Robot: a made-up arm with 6 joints. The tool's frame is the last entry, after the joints.
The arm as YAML. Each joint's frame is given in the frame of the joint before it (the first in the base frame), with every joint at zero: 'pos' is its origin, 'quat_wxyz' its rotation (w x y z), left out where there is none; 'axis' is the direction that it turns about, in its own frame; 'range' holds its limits. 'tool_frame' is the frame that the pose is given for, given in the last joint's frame.
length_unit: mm
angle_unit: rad
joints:
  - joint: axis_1
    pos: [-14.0, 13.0, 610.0]
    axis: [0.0, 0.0, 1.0]
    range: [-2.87, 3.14]
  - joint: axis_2
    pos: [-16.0, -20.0, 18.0]
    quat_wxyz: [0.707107, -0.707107, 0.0, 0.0]
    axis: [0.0, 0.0, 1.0]
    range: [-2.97, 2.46]
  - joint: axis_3
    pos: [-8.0, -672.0, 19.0]
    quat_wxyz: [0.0, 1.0, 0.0, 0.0]
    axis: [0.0, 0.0, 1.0]
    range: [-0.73, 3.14]
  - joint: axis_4
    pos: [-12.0, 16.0, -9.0]
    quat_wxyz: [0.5, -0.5, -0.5, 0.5]
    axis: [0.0, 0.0, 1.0]
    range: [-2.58, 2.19]
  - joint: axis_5
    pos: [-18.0, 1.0, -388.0]
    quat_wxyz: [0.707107, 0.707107, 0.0, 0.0]
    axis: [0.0, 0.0, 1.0]
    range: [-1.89, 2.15]
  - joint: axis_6
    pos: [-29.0, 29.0, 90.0]
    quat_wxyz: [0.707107, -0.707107, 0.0, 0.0]
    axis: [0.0, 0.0, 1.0]
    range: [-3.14, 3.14]
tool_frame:
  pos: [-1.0, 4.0, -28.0]
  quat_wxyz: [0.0, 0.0, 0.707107, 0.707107]
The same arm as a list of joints. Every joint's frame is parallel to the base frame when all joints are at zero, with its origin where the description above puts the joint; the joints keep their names.
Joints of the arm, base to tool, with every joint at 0 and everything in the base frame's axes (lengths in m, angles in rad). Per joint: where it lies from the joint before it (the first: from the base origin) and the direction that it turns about. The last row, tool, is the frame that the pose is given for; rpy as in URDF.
axis_1: axis +z xyz -0.014 0.013 0.61
axis_2: axis +y xyz -0.016 -0.02 0.018
axis_3: axis -y xyz -0.008 0.019 0.672
axis_4: axis -x xyz -0.012 0.009 0.016
axis_5: axis -y xyz 0.388 0.001 -0.018
axis_6: axis -x xyz -0.029 -0.09 -0.029
tool: xyz 0.028 0.004 -0.001 rpy -1.5708 1.5708 0
Joint limits (rad, base to tool): -2.87..3.14 -2.97..2.46 -0.73..3.14 -2.58..2.19 -1.89..2.15 -3.14..3.14

